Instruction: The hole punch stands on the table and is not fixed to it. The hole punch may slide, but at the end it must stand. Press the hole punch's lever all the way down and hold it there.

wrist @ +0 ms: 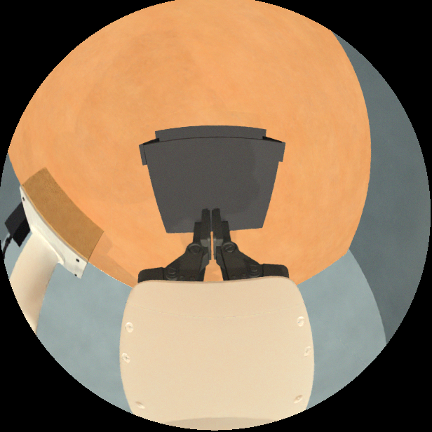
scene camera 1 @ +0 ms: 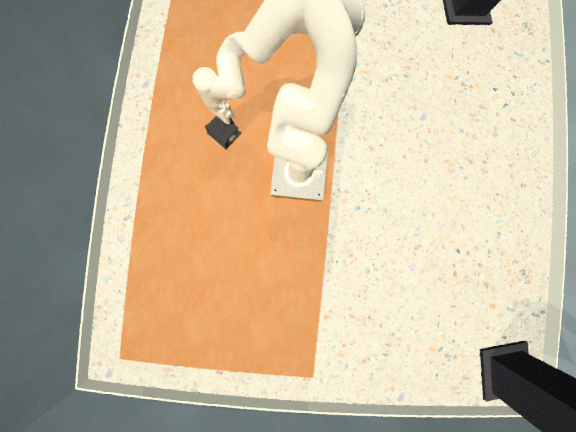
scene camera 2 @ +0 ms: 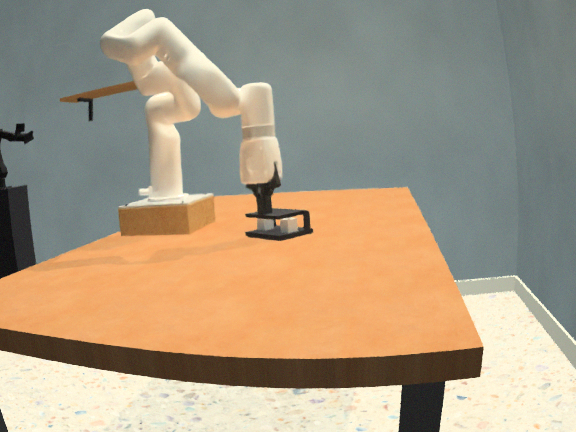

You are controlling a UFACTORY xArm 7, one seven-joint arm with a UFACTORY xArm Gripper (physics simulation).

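Pixels of known places: gripper, fingertip midpoint: point(scene camera 1: 227, 122) point(scene camera 2: 265, 213); arm's base, link origin: point(scene camera 1: 299, 172) point(scene camera 2: 167, 199).
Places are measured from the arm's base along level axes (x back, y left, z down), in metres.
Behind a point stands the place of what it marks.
The black hole punch point(scene camera 1: 222, 134) {x -0.312, y -0.204, z 0.028 m} point(scene camera 2: 280, 235) {x -0.320, y -0.309, z 0.071 m} stands upright on the orange table. Its flat lever point(scene camera 2: 280, 213) {x -0.323, y -0.269, z 0.028 m} point(wrist: 212, 175) lies about level above the base, over two light grey blocks in scene camera 2. My gripper point(scene camera 2: 264, 212) {x -0.288, y -0.255, z 0.028 m} point(wrist: 210, 219) is shut and empty, pointing down. Its fingertips are at the lever's top, near the free edge away from the hinge posts, and appear to touch it. In scene camera 1 the fingertips are too small and hidden to tell apart.
The arm's base plate point(scene camera 1: 297, 192) {x -0.015, y 0.082, z 0.000 m} sits on a wooden block point(scene camera 2: 155, 221) {x 0.014, y -0.118, z 0.046 m} point(wrist: 62, 215) beside the punch. The table point(scene camera 1: 220, 280) {x -0.387, y 0.430, z 0.083 m} point(scene camera 2: 280, 310) {x -0.317, y -0.812, z 0.083 m} has an edge beyond the punch. A wall shelf point(scene camera 2: 100, 92) and a black stand point(scene camera 2: 17, 220) are in the background.
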